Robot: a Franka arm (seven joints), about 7 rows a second.
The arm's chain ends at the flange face. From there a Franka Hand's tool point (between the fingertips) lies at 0.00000 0.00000 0.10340 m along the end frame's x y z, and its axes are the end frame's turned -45 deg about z.
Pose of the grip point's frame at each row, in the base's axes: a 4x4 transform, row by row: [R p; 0 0 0 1], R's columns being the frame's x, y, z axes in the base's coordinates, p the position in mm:
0.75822, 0.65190, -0.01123, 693.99; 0.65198, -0.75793, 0.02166, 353.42; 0.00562, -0.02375, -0.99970, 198.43; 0, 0, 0, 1
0.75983, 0.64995, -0.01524, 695.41; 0.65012, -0.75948, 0.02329, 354.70; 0.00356, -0.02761, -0.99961, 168.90; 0, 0, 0, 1
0.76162, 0.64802, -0.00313, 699.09; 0.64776, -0.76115, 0.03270, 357.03; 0.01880, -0.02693, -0.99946, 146.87; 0, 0, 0, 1
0.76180, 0.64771, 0.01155, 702.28; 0.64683, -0.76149, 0.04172, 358.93; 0.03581, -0.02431, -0.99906, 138.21; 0, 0, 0, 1
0.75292, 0.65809, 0.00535, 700.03; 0.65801, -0.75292, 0.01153, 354.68; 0.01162, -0.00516, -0.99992, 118.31; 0, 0, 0, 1
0.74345, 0.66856, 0.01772, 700.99; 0.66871, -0.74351, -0.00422, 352.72; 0.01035, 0.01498, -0.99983, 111.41; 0, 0, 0, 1
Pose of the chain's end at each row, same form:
0.99711, -0.07518, -0.01123, 695.15; -0.07492, -0.99696, 0.02166, 351.18; -0.01282, -0.02077, -0.99970, 301.80; 0, 0, 0, 1
0.99686, -0.07770, -0.01524, 696.99; -0.07733, -0.99674, 0.02329, 352.29; -0.01701, -0.02204, -0.99961, 272.26; 0, 0, 0, 1
0.99677, -0.08033, -0.00313, 699.41; -0.08018, -0.99625, 0.03270, 353.65; -0.00575, -0.03234, -0.99946, 250.21; 0, 0, 0, 1
0.99667, -0.08067, 0.01155, 701.09; -0.08108, -0.99583, 0.04172, 354.62; 0.00813, -0.04251, -0.99906, 241.51; 0, 0, 0, 1
0.99773, -0.06705, 0.00535, 699.48; -0.06711, -0.99768, 0.01153, 353.49; 0.00457, -0.01187, -0.99992, 221.70; 0, 0, 0, 1
0.99844, -0.05296, 0.01772, 699.16; -0.05289, -0.99859, -0.00422, 353.16; 0.01791, 0.00327, -0.99983, 214.79; 0, 0, 0, 1

